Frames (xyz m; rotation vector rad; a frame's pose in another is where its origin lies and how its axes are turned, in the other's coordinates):
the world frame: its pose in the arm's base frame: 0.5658 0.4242 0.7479 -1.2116 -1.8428 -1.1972
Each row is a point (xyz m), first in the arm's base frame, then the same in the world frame.
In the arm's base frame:
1: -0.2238 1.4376 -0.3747
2: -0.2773 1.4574 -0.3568
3: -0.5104 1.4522 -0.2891
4: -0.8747 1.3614 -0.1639
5: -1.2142 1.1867 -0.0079
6: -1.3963 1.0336 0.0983
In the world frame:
1: -0.2864 -0.9489 1.3886
2: -0.2434 -0.9887 1.4007
3: -0.0979 -1.1811 1.3733
4: 0.1164 -1.4888 1.2468
5: 0.3173 -1.7771 1.0307
6: 0.4229 -1.9338 0.8514

